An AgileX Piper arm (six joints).
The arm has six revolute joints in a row. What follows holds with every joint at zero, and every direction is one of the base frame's.
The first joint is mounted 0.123 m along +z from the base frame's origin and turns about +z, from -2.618 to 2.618 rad.
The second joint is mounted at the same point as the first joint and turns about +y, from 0 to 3.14 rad.
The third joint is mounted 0.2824 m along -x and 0.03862 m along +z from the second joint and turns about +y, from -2.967 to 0 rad.
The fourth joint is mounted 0.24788 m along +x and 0.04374 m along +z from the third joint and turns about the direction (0.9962, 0, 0.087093), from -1.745 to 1.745 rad.
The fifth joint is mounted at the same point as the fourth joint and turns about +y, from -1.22 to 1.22 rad.
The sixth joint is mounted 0.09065 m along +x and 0.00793 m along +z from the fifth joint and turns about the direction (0.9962, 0, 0.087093), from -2.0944 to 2.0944 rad.
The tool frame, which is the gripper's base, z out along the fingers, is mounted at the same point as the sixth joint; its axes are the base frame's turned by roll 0, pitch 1.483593 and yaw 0 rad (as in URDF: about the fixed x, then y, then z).
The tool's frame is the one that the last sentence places.
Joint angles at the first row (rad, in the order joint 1, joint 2, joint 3, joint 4, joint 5, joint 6):
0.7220 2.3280 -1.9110 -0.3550 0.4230 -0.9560
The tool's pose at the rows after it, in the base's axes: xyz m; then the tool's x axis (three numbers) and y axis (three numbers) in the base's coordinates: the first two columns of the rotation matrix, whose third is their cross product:
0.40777 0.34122 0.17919 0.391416 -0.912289 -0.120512 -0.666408 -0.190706 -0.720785
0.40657 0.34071 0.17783 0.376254 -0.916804 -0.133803 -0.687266 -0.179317 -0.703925
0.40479 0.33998 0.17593 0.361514 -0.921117 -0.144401 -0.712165 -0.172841 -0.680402
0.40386 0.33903 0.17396 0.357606 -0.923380 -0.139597 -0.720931 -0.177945 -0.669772
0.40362 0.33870 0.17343 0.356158 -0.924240 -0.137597 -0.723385 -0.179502 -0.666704
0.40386 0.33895 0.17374 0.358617 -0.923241 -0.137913 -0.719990 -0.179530 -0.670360
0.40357 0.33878 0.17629 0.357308 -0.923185 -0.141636 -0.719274 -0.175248 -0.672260
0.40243 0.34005 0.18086 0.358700 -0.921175 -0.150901 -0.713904 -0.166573 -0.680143
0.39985 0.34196 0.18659 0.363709 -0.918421 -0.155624 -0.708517 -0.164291 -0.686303
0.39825 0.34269 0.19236 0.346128 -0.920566 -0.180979 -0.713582 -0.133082 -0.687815
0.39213 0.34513 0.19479 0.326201 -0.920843 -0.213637 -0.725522 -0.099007 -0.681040
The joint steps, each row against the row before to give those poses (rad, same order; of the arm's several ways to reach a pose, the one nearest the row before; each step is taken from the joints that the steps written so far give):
0.0000 0.0000 0.0000 0.0130 0.0320 0.0000
0.0000 0.0000 0.0000 0.0230 0.0180 0.0000
0.0000 0.0000 0.0000 0.0310 0.0260 -0.0090
0.0000 0.0000 0.0040 0.0040 0.0120 -0.0030
0.0000 0.0000 0.0010 0.0000 0.0040 0.0000
0.0000 0.0000 0.0000 -0.0020 -0.0050 0.0000
0.0000 -0.0050 0.0000 0.0020 0.0010 0.0010
0.0030 -0.0080 0.0000 0.0000 -0.0060 0.0060
0.0060 -0.0110 0.0000 0.0000 0.0010 0.0020
0.0030 -0.0110 0.0000 0.0010 0.0000 0.0300
0.0110 -0.0160 0.0210 -0.0010 -0.0090 0.0460

